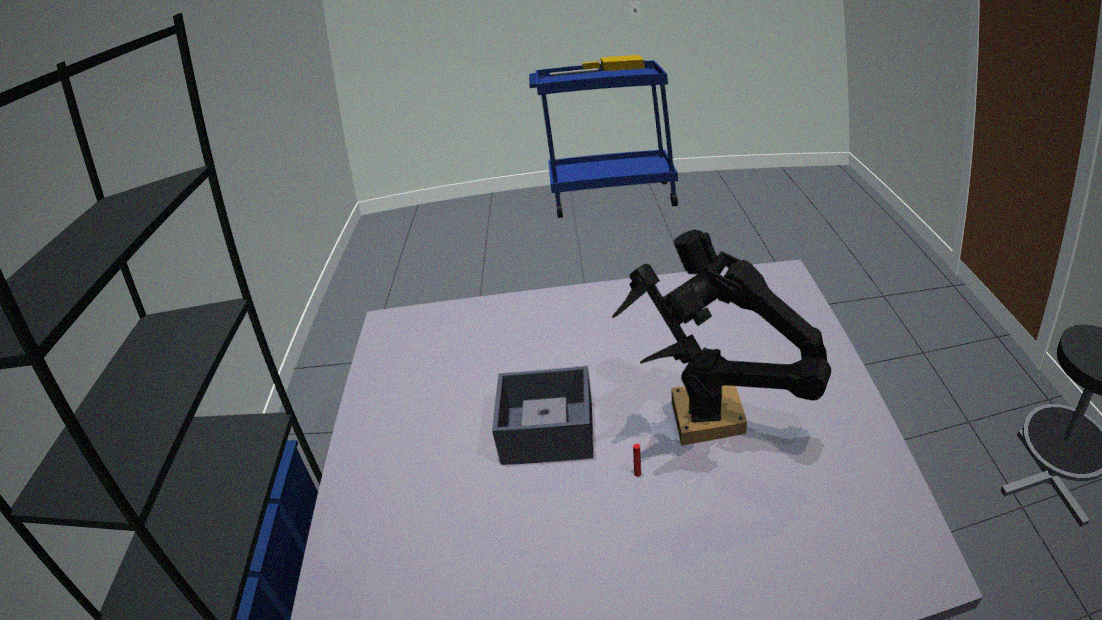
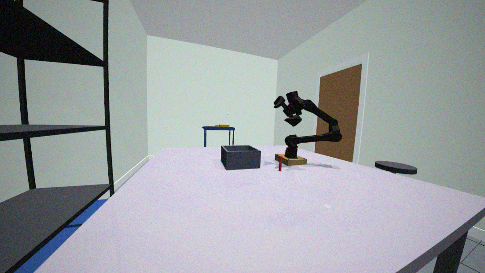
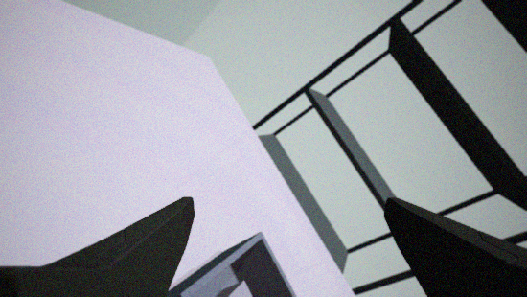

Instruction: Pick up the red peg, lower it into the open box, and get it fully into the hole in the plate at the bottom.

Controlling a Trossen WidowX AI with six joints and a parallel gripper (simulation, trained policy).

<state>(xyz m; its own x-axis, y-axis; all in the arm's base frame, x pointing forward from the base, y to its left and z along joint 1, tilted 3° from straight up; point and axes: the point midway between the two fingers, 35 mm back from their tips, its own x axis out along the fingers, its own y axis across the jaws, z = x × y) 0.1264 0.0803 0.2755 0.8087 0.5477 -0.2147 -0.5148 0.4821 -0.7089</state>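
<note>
The red peg lies 10 mm behind my gripper tip, 30 mm to the left of it and 260 mm below it. Round my gripper tip: light grey plate: 190 mm ahead, 110 mm to the right, 260 mm below; dark grey box: 190 mm ahead, 110 mm to the right, 280 mm below.
</note>
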